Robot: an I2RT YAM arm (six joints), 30 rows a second.
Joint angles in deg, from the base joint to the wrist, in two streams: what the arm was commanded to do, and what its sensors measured. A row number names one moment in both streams.
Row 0, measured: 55.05, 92.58, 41.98, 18.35, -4.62, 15.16
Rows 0 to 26, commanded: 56.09, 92.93, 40.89, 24.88, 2.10, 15.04; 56.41, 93.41, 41.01, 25.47, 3.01, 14.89; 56.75, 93.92, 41.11, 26.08, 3.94, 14.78; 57.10, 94.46, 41.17, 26.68, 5.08, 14.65; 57.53, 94.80, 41.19, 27.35, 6.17, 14.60; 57.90, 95.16, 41.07, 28.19, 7.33, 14.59; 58.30, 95.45, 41.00, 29.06, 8.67, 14.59; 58.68, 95.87, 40.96, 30.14, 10.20, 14.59; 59.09, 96.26, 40.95, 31.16, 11.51, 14.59; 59.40, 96.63, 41.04, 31.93, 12.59, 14.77; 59.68, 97.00, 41.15, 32.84, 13.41, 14.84; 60.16, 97.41, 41.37, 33.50, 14.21, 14.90; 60.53, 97.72, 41.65, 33.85, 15.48, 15.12; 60.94, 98.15, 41.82, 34.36, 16.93, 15.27; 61.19, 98.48, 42.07, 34.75, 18.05, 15.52; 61.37, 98.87, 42.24, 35.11, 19.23, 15.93; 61.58, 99.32, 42.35, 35.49, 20.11, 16.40; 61.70, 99.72, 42.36, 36.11, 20.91, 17.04; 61.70, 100.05, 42.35, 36.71, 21.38, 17.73; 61.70, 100.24, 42.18, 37.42, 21.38, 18.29; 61.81, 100.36, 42.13, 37.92, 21.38, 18.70; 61.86, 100.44, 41.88, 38.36, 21.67, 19.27; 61.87, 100.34, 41.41, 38.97, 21.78, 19.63; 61.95, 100.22, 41.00, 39.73, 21.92, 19.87; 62.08, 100.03, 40.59, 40.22, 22.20, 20.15; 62.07, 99.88, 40.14, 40.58, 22.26, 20.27; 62.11, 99.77, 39.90, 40.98, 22.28, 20.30
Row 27, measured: 62.39, 100.14, 41.10, 36.25, 17.67, 18.46
